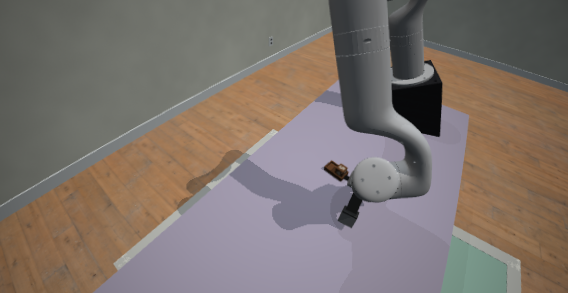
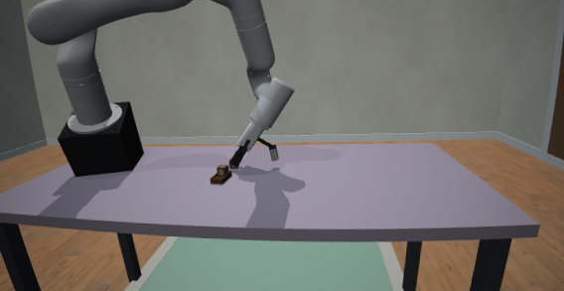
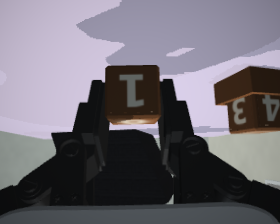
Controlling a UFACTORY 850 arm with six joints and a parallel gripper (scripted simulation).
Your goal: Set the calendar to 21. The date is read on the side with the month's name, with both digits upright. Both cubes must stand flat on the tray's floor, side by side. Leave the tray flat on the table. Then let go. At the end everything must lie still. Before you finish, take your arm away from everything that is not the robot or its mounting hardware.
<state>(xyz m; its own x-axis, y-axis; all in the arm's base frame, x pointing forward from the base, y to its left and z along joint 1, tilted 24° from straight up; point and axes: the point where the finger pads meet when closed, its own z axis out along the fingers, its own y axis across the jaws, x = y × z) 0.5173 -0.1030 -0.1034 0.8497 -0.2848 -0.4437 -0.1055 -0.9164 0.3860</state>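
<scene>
Right now the brown cube is 2 cm below my hand and 1 cm behind it. Round my hand: digit cube (8 cm to the right, 4 cm behind, 1 cm below); then brown tray (10 cm to the right, 5 cm behind, 3 cm below).
</scene>
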